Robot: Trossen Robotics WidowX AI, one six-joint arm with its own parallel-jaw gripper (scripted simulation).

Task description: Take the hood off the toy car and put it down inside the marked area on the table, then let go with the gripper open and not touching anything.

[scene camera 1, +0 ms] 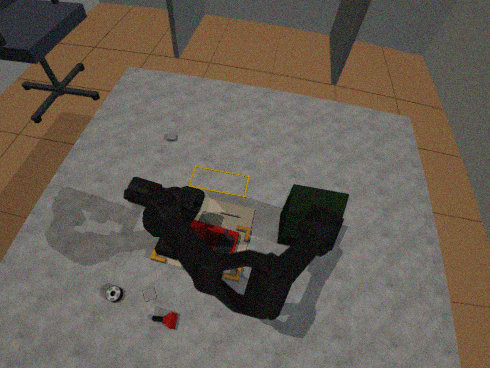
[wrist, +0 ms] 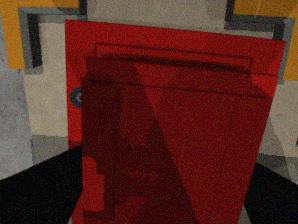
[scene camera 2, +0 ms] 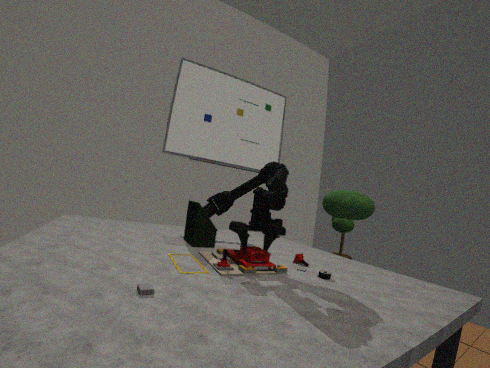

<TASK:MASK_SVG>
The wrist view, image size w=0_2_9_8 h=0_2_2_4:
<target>my gripper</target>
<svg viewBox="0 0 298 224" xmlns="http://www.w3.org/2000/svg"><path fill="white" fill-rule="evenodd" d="M255 161L243 203L250 218L250 223L298 224L298 185ZM81 144L27 168L27 170L0 180L0 224L68 224L83 191Z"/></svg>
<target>red hood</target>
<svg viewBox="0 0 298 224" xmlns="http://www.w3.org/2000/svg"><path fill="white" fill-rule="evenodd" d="M82 56L81 156L83 169L83 224L237 224L279 76L252 73L242 66L224 62L128 53L106 53L100 57Z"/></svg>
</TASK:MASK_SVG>
